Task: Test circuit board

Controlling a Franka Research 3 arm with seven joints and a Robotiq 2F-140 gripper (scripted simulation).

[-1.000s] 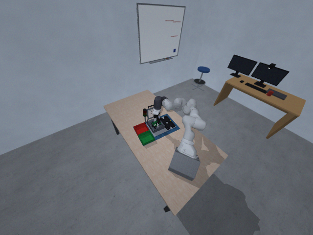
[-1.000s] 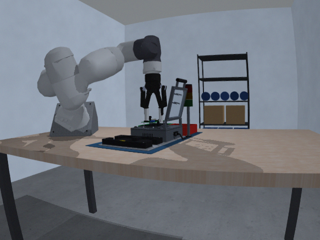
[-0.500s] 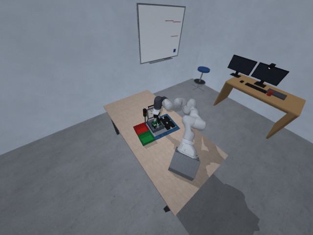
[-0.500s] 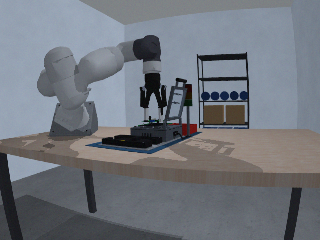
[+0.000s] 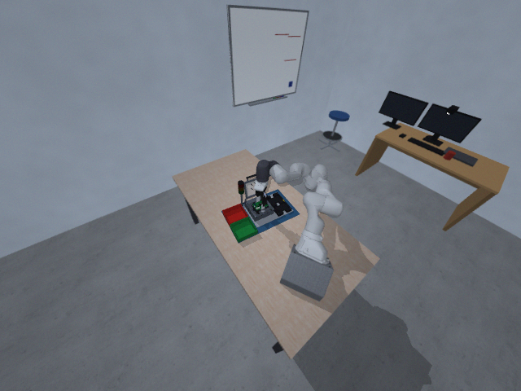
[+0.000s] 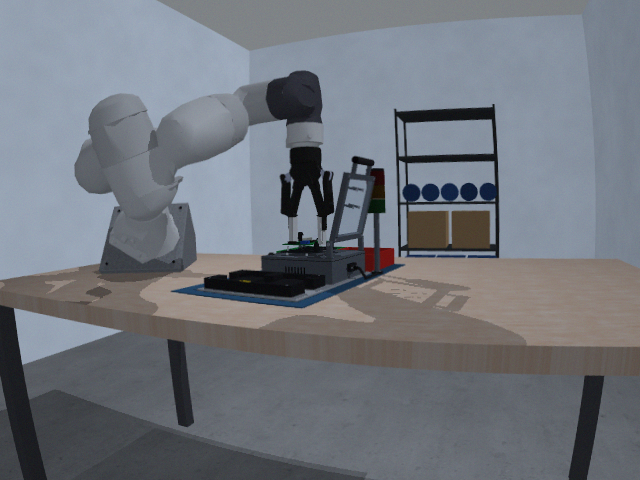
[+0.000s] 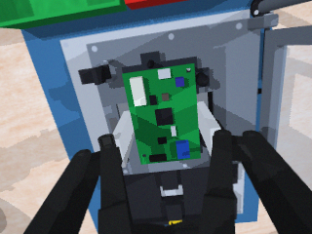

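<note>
The green circuit board lies 20 mm below my hand. Round my hand: tester plate 10 mm ahead, 40 mm below; then tester lid 120 mm ahead, 40 mm to the right, 80 mm above; then black latch hook 40 mm behind, 80 mm to the left, 20 mm below.
</note>
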